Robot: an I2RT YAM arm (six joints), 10 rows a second.
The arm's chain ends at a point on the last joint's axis. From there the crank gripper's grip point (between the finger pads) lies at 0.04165 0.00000 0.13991 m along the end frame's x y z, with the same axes.
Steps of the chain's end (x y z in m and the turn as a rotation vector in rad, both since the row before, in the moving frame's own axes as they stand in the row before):
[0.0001, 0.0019, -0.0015, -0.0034, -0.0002, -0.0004]
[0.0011, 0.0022, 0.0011, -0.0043, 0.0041, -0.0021]
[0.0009, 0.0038, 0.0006, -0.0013, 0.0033, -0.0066]
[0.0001, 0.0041, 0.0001, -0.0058, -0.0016, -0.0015]
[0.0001, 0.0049, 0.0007, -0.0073, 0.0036, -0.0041]
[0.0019, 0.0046, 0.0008, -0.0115, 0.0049, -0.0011]
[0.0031, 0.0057, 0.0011, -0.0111, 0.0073, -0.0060]
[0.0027, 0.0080, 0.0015, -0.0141, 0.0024, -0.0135]
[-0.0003, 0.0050, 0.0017, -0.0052, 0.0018, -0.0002]
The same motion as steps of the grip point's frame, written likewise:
[0.0001, 0.0024, -0.0015, -0.0034, -0.0002, -0.0004]
[0.0017, 0.0027, 0.0009, -0.0043, 0.0041, -0.0021]
[0.0014, 0.0037, 0.0005, -0.0013, 0.0033, -0.0066]
[-0.0001, 0.0048, 0.0002, -0.0058, -0.0016, -0.0015]
[0.0006, 0.0057, 0.0005, -0.0073, 0.0036, -0.0041]
[0.0026, 0.0062, 0.0006, -0.0115, 0.0049, -0.0011]
[0.0041, 0.0070, 0.0008, -0.0111, 0.0073, -0.0060]
[0.0030, 0.0094, 0.0014, -0.0141, 0.0024, -0.0135]
[0.0000, 0.0057, 0.0016, -0.0052, 0.0018, -0.0002]

